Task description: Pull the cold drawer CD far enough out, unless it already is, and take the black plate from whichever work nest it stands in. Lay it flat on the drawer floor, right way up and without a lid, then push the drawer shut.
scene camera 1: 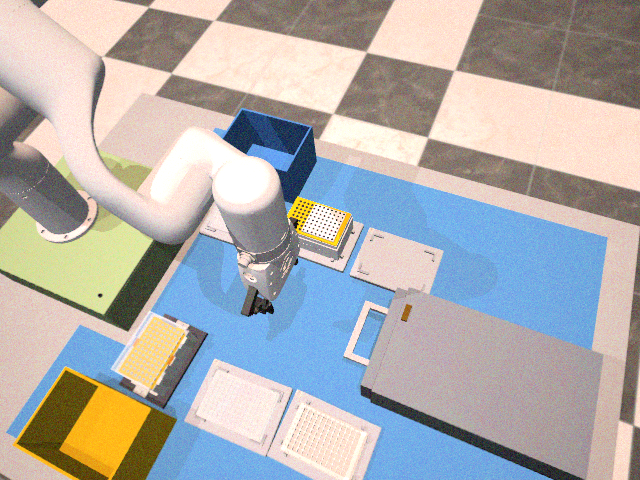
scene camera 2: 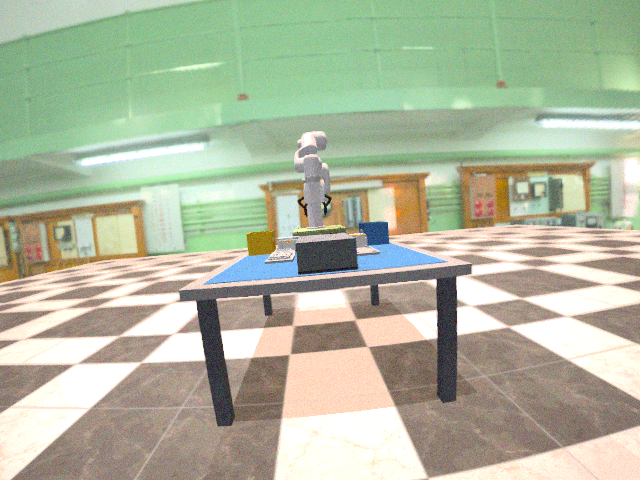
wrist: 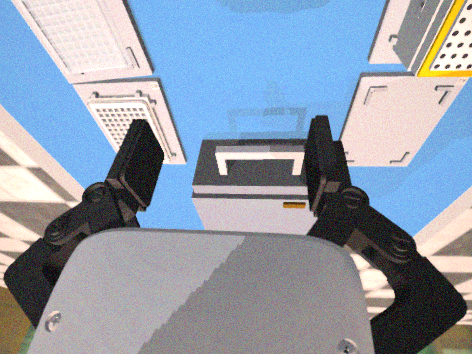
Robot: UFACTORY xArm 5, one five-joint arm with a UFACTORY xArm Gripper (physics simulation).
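Where they show: gripper, fingertip midpoint: (scene camera 1: 277, 284) (scene camera 2: 316, 215) (wrist: 229, 135); arm's base, origin of the base link: (scene camera 1: 69, 217) (scene camera 2: 316, 228).
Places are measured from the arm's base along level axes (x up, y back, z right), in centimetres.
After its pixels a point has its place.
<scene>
The cold drawer CD is the light front section (scene camera 1: 381, 346) @[x -0.9, y -68.4, z 11.1 cm] with a dark face (wrist: 207, 175) @[x -2.7, y -66.6, z 16.2 cm] on a grey housing (scene camera 1: 480, 372) @[x -0.1, y -84.5, z 11.7 cm] (scene camera 2: 326, 255) @[x -4.9, y -101.7, z 13.9 cm] (wrist: 240, 215) @[x -0.1, y -74.0, z 12.8 cm]. The drawer looks shut, its front close against the housing. Its white handle (scene camera 1: 356, 330) @[x -2.7, y -63.5, z 8.8 cm] (wrist: 260, 149) @[x -3.3, y -63.1, z 8.1 cm] faces the arm base, and an orange mark (scene camera 1: 406, 312) @[x 0.2, y -71.4, z 4.6 cm] (wrist: 294, 205) @[x 0.3, y -71.2, z 4.5 cm] sits on the housing top. My gripper (scene camera 1: 258, 310) (scene camera 2: 315, 210) @[x 8.0, y -50.1, z 7.7 cm] (wrist: 229, 135) @[x 8.0, y -50.1, z 7.7 cm] is open and empty, above the mat on the handle side, apart from the handle. The black plate does not show in any view; the arm hides part of the table.
A white gridded plate (scene camera 1: 325, 439) @[x -7.7, y -62.2, z 27.0 cm] and a pale plate (scene camera 1: 238, 405) @[x -8.8, y -45.5, z 25.5 cm] sit in nests at the near side. A yellow-rimmed rack (scene camera 1: 320, 222) @[x -2.6, y -51.4, z -11.5 cm] and a bare nest (scene camera 1: 398, 258) @[x -9.1, y -68.0, z -10.3 cm] (wrist: 395, 120) @[x -9.1, y -66.2, z -9.8 cm] are opposite. A yellow plate (scene camera 1: 152, 351) @[x -2.6, y -28.8, z 21.3 cm], a yellow bin (scene camera 1: 105, 431) @[x -10.0, y -22.8, z 35.8 cm] and a blue bin (scene camera 1: 302, 165) @[x -3.9, y -43.2, z -25.9 cm] stand around.
</scene>
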